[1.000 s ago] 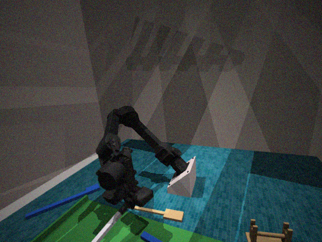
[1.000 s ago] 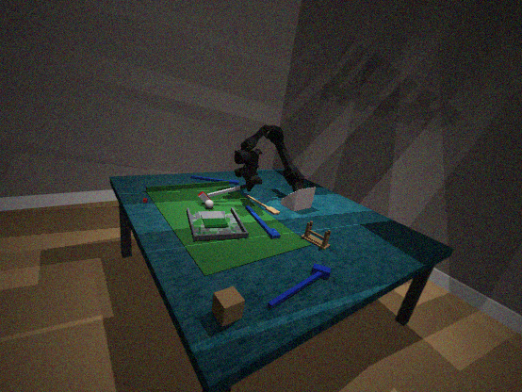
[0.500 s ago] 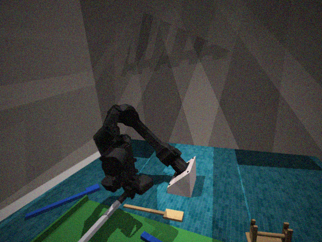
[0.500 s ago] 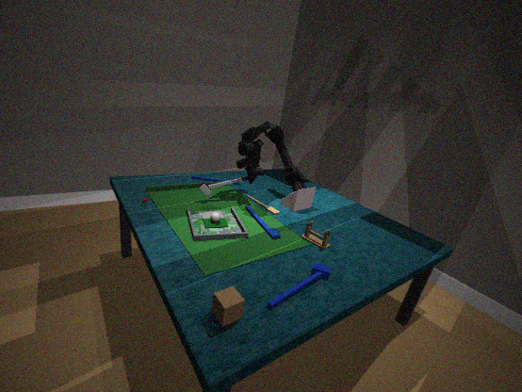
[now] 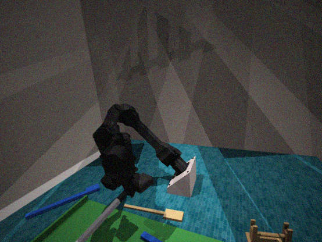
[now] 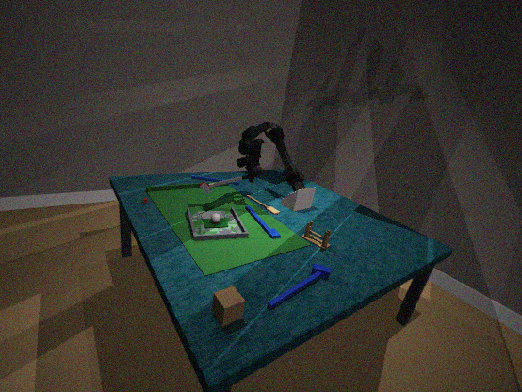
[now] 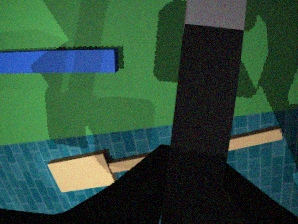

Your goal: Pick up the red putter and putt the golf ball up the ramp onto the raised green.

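Now: the red putter 120 mm ahead of my gripper tip and 20 mm to the right of it. The rest, counted from my gripper tip: wooden cube: 620 mm to the left, 440 mm ahead, 100 mm below; then wooden rack: 430 mm to the left, 90 mm below, 90 mm behind; then white golf ball: 260 mm ahead, 150 mm to the left, 100 mm below.
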